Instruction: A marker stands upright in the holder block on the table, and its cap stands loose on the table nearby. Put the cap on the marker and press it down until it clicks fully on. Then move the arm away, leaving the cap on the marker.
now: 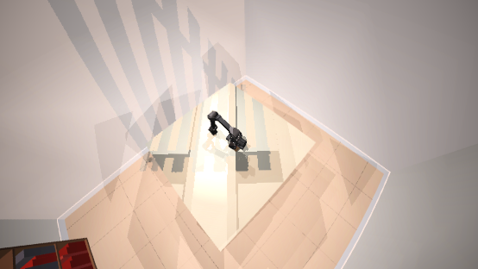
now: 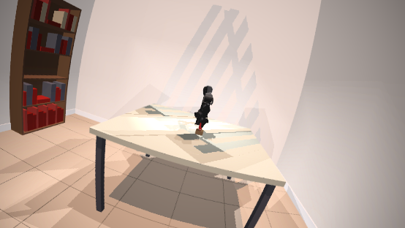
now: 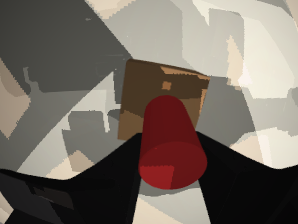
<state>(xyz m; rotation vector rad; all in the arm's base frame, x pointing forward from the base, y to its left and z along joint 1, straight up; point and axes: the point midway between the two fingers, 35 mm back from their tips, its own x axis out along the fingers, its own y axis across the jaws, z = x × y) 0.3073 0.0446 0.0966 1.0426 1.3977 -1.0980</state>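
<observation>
Now: the red cap 10 mm to the right of my gripper tip and 10 mm above it. Round my gripper tip: wooden holder block: 10 mm to the right, 50 mm below.
</observation>
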